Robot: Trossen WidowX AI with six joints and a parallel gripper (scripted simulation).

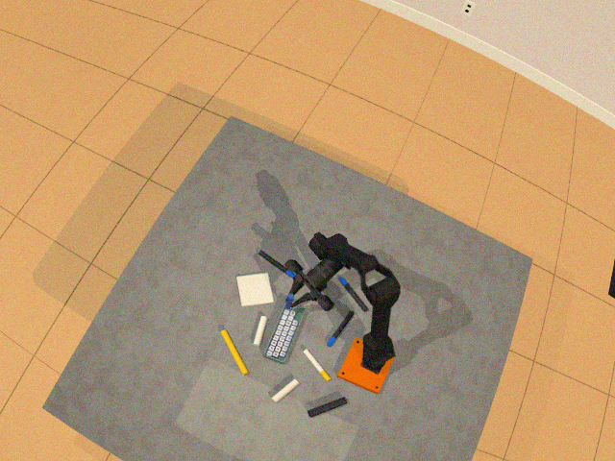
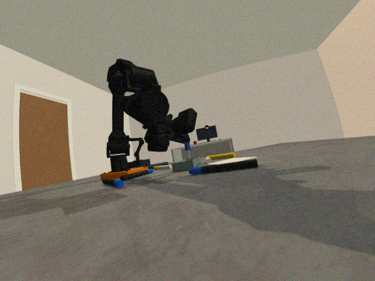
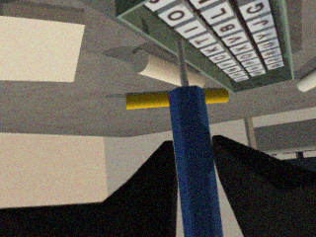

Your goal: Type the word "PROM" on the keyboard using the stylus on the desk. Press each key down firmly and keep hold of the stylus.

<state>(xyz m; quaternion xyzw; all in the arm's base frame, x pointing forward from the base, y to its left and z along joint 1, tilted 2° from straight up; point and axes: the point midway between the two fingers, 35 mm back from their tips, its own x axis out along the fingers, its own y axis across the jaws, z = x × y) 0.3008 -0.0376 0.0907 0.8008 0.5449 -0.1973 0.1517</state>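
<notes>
Now: gripper tip 120 mm short of the white pad, 80 mm above it and 20 mm to the left of it. The rest, counted from my gripper tip: blue stylus: 10 mm below; stylus tip: 50 mm below; white-yellow stick: 180 mm behind, 110 mm to the left, 80 mm below.
</notes>
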